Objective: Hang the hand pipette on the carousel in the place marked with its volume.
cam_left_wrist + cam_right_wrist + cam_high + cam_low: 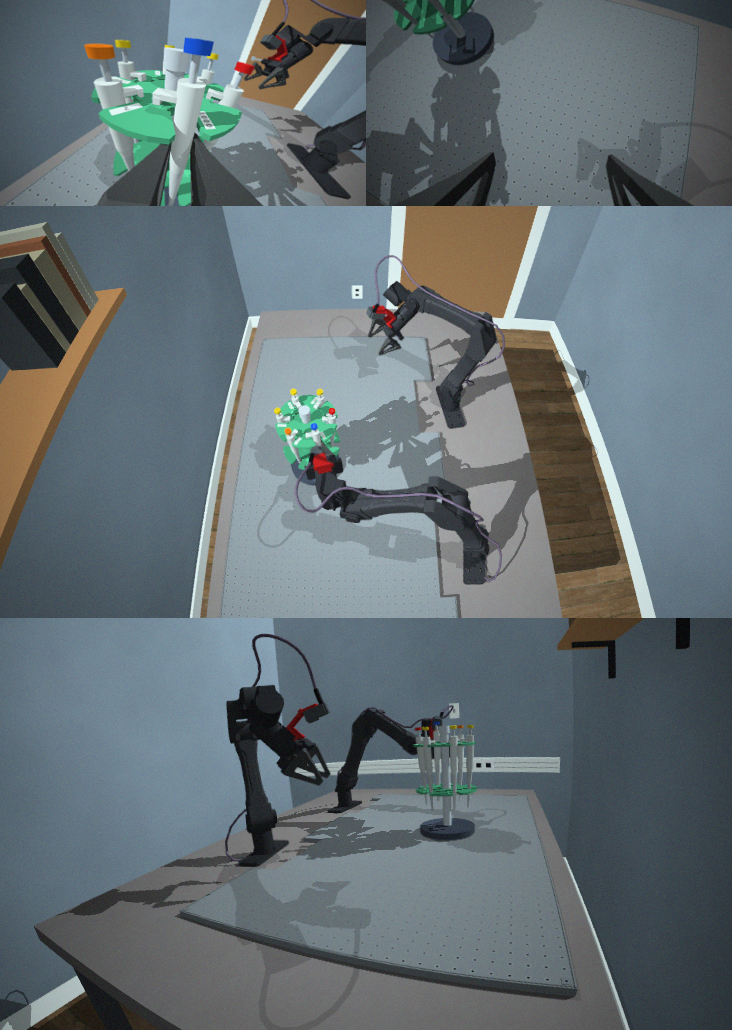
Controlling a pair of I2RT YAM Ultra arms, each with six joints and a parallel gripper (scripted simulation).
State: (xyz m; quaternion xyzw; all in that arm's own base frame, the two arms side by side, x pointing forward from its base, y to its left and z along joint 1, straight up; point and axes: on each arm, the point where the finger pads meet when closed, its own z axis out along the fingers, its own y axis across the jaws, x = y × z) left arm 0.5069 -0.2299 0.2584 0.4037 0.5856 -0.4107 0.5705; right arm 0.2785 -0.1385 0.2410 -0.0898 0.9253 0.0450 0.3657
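Now: left hand 10 mm short of the white hand pipette and 30 mm above it.
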